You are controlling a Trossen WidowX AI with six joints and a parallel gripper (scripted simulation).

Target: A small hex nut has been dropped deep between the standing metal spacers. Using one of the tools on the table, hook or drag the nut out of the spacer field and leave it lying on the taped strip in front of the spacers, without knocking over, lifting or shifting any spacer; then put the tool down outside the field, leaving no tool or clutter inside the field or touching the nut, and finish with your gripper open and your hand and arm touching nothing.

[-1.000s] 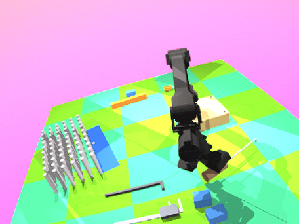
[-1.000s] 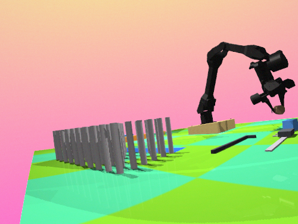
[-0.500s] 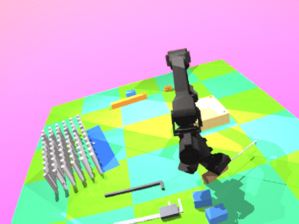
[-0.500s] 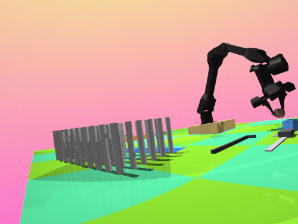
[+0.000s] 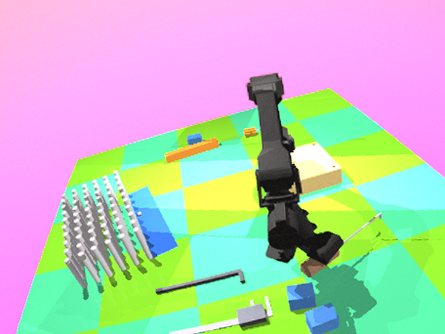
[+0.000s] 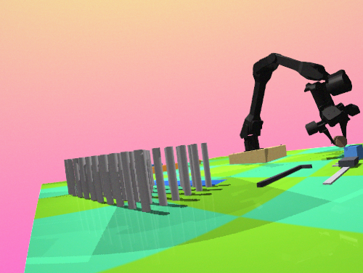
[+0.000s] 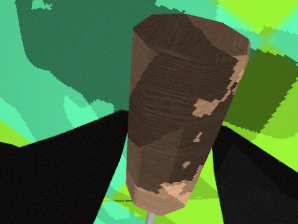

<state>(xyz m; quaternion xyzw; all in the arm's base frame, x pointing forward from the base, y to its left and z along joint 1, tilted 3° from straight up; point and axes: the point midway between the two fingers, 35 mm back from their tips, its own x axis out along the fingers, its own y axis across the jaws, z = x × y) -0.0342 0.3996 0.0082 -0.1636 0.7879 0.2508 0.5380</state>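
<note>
The wooden-handled hook tool lies 9 cm behind my gripper tip and 6 cm to the right of it. Round my gripper tip: blue taped strip 50 cm ahead, 33 cm to the right, 5 cm below; then orange bar 39 cm ahead, 70 cm to the right, 4 cm below.
</note>
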